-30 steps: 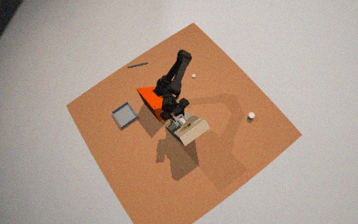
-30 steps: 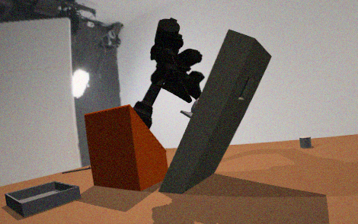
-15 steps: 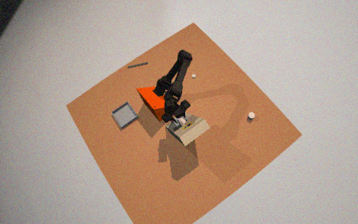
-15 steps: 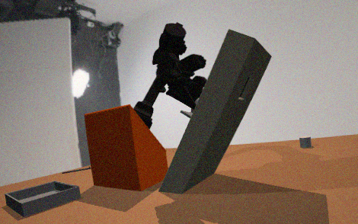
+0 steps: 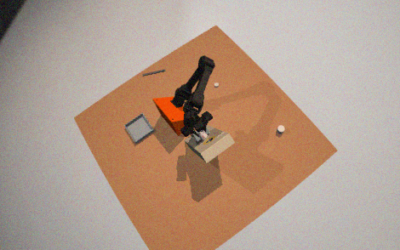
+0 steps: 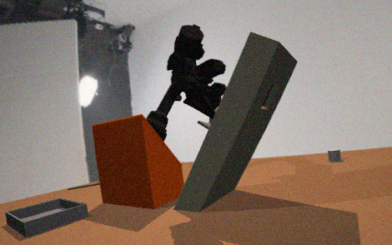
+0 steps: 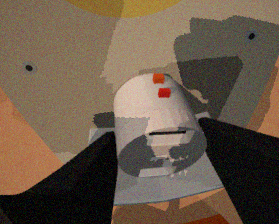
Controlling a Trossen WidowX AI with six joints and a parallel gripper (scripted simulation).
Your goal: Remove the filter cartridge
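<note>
My gripper tip is 4 cm above the grey ledge and 1 cm past it. From my gripper tip the other things lie so: beige service panel (4 cm ahead, 2 cm below); then grey tray (39 cm behind, 23 cm to the right, 19 cm below); then round filter cartridge (right at my gripper tip).
</note>
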